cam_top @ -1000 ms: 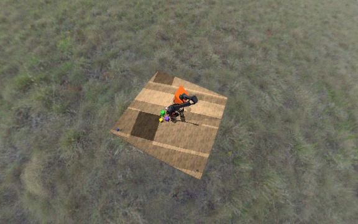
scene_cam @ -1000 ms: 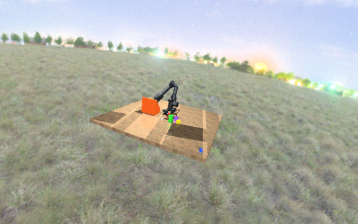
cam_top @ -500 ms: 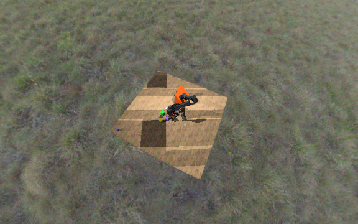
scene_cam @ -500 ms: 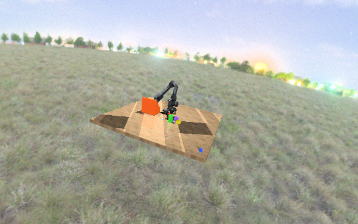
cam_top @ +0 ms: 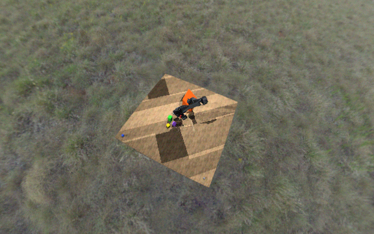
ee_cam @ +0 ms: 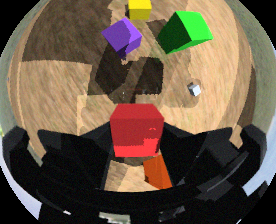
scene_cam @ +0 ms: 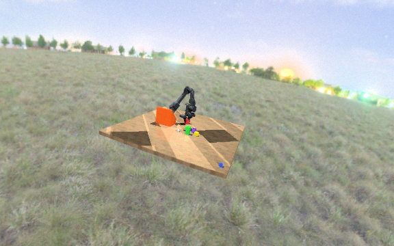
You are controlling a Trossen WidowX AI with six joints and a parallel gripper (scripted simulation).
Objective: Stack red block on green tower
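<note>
The purple block is 11 cm ahead of my gripper tip, 6 cm to the right of it and 6 cm below it. The rest, counted from my gripper tip: red block (1 cm above); then yellow block (15 cm ahead, 13 cm to the right, 6 cm below); then small blue block (47 cm ahead, 63 cm to the right, 7 cm below).
</note>
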